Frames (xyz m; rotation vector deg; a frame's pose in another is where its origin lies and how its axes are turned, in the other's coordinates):
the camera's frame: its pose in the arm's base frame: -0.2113 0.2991 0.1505 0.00 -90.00 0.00
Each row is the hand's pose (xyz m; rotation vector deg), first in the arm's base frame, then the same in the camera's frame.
Working: the arm's base frame: its pose in the camera's frame: -0.1505 -0.2991 -0.2113 0.00 90.00 0.00

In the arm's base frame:
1: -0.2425 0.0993 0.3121 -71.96 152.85 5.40
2: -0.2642 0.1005 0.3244 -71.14 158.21 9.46
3: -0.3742 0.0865 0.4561 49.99 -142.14 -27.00
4: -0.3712 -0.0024 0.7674 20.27 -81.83 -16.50
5: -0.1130 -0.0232 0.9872 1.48 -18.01 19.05
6: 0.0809 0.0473 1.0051 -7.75 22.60 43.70
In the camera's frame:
1: 0.1616 -0.1998 0.0312 37.29 -94.73 -43.34
2: 0.1739 -0.1986 0.0529 33.24 -90.39 -43.43
3: 0.3056 -0.2126 0.1629 12.68 -58.18 -42.46
4: 0.6169 -0.3015 0.1599 2.44 6.77 -23.82
5: 0.8367 -0.3223 -0.0983 15.44 71.12 13.21
6: 0.8546 -0.2518 -0.2922 29.70 107.30 42.50

